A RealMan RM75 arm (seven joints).
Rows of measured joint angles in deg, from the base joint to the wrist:
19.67, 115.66, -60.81, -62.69, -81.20, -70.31, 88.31
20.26, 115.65, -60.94, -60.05, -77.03, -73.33, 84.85
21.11, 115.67, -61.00, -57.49, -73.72, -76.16, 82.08
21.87, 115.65, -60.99, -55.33, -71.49, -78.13, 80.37
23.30, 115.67, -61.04, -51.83, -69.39, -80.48, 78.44
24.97, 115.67, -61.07, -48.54, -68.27, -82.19, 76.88
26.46, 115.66, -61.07, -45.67, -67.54, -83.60, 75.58
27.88, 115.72, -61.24, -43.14, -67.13, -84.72, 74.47
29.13, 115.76, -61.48, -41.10, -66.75, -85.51, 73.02
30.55, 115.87, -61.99, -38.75, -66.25, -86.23, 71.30
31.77, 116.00, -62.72, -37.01, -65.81, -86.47, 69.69
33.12, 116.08, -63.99, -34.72, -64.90, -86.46, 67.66
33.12, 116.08, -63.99, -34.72, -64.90, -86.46, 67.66
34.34, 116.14, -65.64, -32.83, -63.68, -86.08, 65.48
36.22, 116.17, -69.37, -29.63, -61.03, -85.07, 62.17
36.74, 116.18, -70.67, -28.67, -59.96, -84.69, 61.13
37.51, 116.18, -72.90, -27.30, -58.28, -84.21, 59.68
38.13, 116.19, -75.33, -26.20, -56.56, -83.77, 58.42
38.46, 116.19, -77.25, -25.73, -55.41, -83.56, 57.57
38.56, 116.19, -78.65, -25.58, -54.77, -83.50, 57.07
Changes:
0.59, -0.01, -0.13, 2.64, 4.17, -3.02, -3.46
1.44, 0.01, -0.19, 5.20, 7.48, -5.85, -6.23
2.20, -0.01, -0.18, 7.36, 9.71, -7.82, -7.94
3.63, 0.01, -0.23, 10.86, 11.81, -10.17, -9.87
5.30, 0.01, -0.26, 14.15, 12.93, -11.88, -11.43
6.79, 0.00, -0.26, 17.02, 13.66, -13.29, -12.73
8.21, 0.06, -0.43, 19.55, 14.07, -14.41, -13.84
9.46, 0.10, -0.67, 21.59, 14.45, -15.20, -15.29
10.88, 0.21, -1.18, 23.94, 14.95, -15.92, -17.01
12.10, 0.34, -1.91, 25.68, 15.39, -16.16, -18.62
13.45, 0.42, -3.18, 27.97, 16.30, -16.15, -20.65
13.45, 0.42, -3.18, 27.97, 16.30, -16.15, -20.65
14.67, 0.48, -4.83, 29.86, 17.52, -15.77, -22.83
16.55, 0.51, -8.56, 33.06, 20.17, -14.76, -26.14
17.07, 0.52, -9.86, 34.02, 21.24, -14.38, -27.18
17.84, 0.52, -12.09, 35.39, 22.92, -13.90, -28.63
18.46, 0.53, -14.52, 36.49, 24.64, -13.46, -29.89
18.79, 0.53, -16.44, 36.96, 25.79, -13.25, -30.74
18.89, 0.53, -17.84, 37.11, 26.43, -13.19, -31.24

